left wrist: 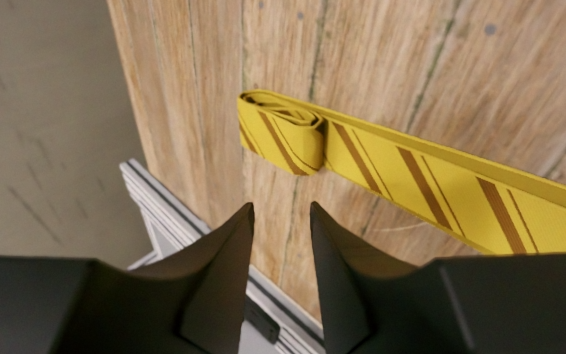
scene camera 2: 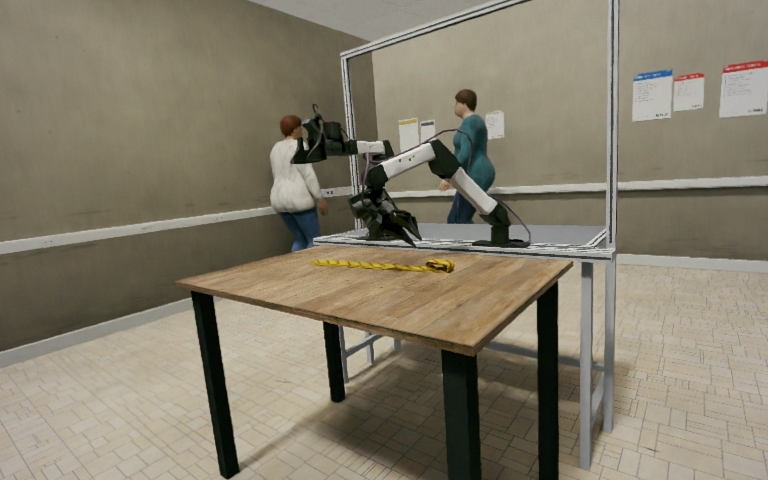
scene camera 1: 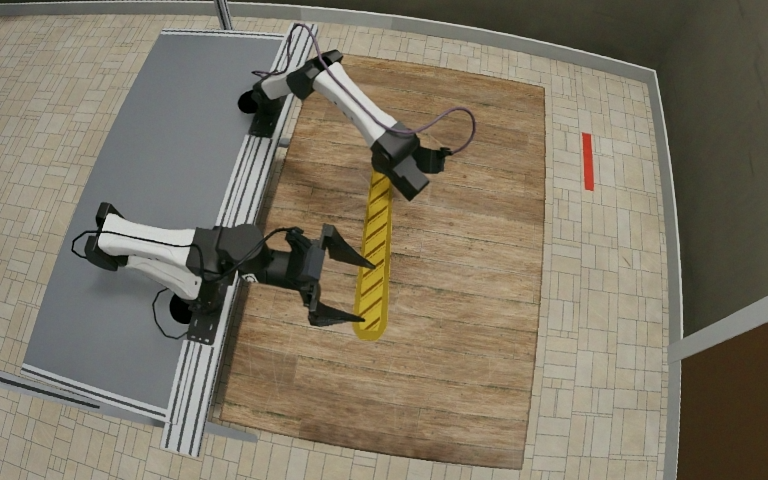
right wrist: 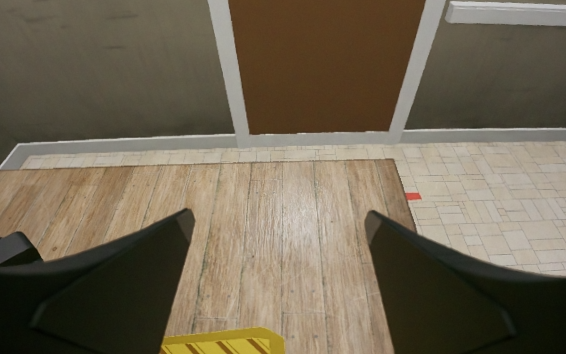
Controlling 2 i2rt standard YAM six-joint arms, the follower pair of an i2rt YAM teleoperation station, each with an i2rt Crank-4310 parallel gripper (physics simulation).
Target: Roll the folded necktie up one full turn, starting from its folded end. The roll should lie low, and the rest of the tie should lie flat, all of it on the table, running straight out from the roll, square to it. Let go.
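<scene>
The yellow necktie with brown stripes lies flat and straight on the wooden table. At one end it is wound into a low, flattened roll, with several layers showing at its edge; the left arm hides this roll in scene camera 1. My left gripper is open and empty, raised above the table and apart from the roll. My right gripper is open and empty, high above the table on the flat end's side.
The metal frame rail runs along the table's arm side and carries both arm bases. Two people, one in white and one in teal, stand behind the station. A red strip lies on the floor beyond the table.
</scene>
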